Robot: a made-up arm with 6 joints. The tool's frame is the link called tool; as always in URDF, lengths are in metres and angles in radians.
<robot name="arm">
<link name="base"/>
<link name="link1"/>
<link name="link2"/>
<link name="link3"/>
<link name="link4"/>
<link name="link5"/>
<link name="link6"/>
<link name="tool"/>
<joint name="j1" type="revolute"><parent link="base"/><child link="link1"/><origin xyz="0 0 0.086"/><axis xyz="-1 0 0"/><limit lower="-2.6" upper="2.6" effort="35" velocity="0.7"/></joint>
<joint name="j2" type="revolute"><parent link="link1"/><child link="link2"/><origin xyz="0.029 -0.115 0.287"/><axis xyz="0 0 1"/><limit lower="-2.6" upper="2.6" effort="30" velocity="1.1"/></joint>
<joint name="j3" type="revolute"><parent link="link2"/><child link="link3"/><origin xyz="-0.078 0.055 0.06"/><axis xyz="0 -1 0"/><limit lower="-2.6" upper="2.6" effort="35" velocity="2.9"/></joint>
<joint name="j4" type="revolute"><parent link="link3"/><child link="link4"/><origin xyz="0.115 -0.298 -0.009"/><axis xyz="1 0 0"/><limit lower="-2.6" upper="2.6" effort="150" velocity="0.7"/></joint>
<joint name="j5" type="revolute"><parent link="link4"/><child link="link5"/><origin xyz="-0.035 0.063 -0.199"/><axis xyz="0 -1 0"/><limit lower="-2.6" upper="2.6" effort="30" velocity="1.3"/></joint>
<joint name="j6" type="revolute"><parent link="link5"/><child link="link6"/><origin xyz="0.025 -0.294 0.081"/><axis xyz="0 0 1"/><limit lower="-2.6" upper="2.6" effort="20" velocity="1.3"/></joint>
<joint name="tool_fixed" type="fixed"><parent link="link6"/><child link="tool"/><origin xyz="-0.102 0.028 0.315"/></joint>
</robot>
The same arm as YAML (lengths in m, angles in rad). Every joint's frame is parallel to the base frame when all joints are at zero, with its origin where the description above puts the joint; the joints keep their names.
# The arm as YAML. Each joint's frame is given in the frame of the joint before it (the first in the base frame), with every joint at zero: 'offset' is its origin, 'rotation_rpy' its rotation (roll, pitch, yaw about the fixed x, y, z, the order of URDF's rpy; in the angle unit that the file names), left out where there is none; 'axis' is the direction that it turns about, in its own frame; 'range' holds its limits. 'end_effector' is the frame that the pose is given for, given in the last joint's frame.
length_unit: m
angle_unit: rad
chain:
  - id: j1
    offset: [0.0, 0.0, 0.086]
    axis: "-x"
    range: [-2.6, 2.6]
  - id: j2
    offset: [0.029, -0.115, 0.287]
    axis: "+z"
    range: [-2.6, 2.6]
  - id: j3
    offset: [-0.078, 0.055, 0.06]
    axis: "-y"
    range: [-2.6, 2.6]
  - id: j4
    offset: [0.115, -0.298, -0.009]
    axis: "+x"
    range: [-2.6, 2.6]
  - id: j5
    offset: [-0.035, 0.063, -0.199]
    axis: "-y"
    range: [-2.6, 2.6]
  - id: j6
    offset: [0.025, -0.294, 0.081]
    axis: "+z"
    range: [-2.6, 2.6]
end_effector:
  offset: [-0.102, 0.028, 0.315]

